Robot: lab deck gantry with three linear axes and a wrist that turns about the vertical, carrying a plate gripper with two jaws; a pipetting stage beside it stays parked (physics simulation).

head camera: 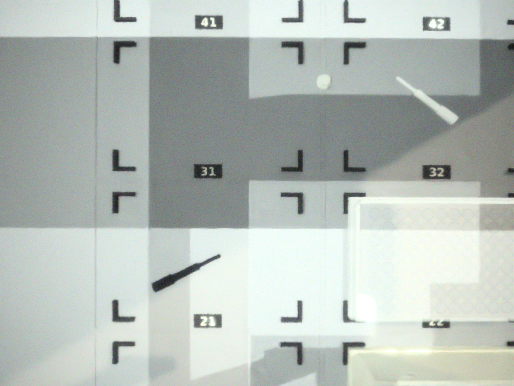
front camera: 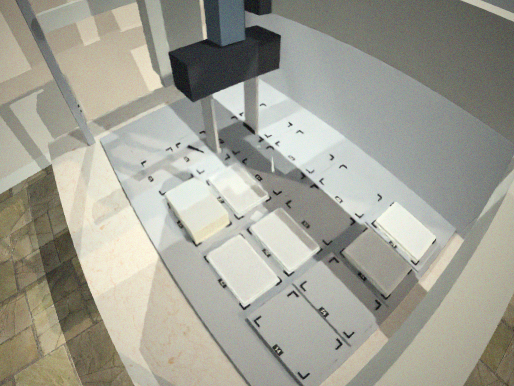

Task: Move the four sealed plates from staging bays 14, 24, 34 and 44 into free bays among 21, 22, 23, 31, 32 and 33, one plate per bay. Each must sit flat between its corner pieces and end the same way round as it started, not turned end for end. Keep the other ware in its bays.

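Note:
My gripper is open and empty, its jaws raised above the deck around bays 21 and 31; its jaws do not show in the head view. A pale sealed plate lies in bay 22, and another sealed plate lies in bay 23. Both look flat between their corner pieces. A sealed plate is in bay 34, in shadow, and a brighter one is in bay 44. Bays 14 and 24 hold no plate. Bays 21, 31, 32 and 33 hold no plate.
A tall cream-yellow block stands in bay 12. A pale plate is in bay 13. A black pen-like stick lies in bay 21, a white one in bay 32. A white disc lies between bays 31 and 32.

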